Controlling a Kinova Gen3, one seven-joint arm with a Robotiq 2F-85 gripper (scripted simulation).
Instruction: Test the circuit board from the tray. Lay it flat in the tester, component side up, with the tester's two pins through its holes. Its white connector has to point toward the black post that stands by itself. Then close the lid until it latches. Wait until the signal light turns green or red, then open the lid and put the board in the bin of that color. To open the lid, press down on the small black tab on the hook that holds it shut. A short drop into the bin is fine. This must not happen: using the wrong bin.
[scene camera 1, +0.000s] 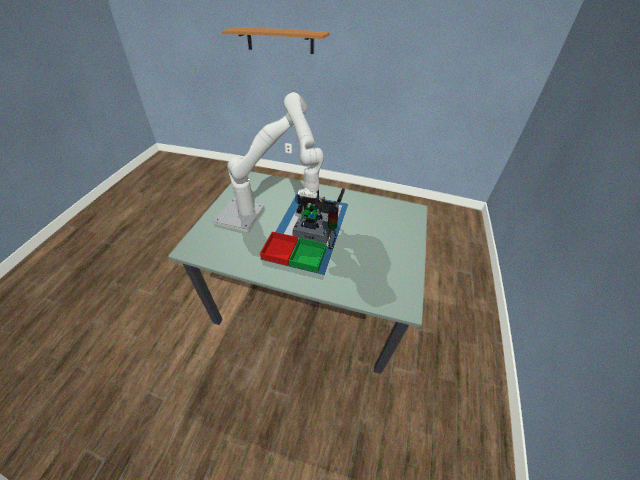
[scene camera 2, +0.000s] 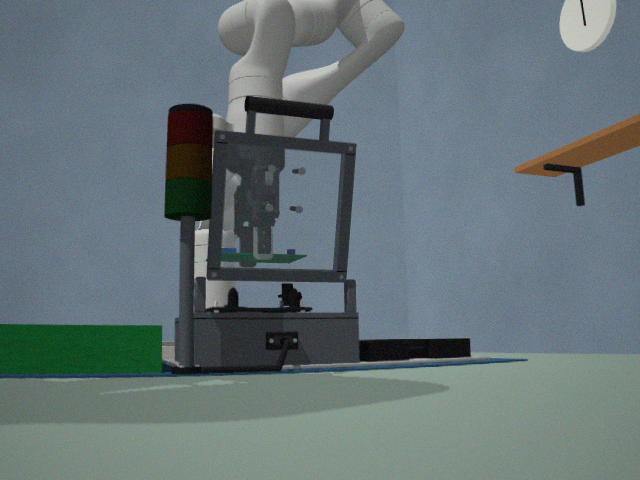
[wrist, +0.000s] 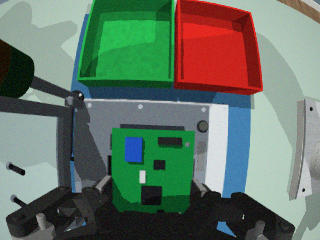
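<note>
A board (wrist: 152, 170) is there for me to see, and so is a grey tester (scene camera 2: 329, 341). I also see a red bin (scene camera 1: 278, 248) and a green bin (scene camera 1: 308, 254). Finally there is my own gripper (wrist: 151, 188).
</note>
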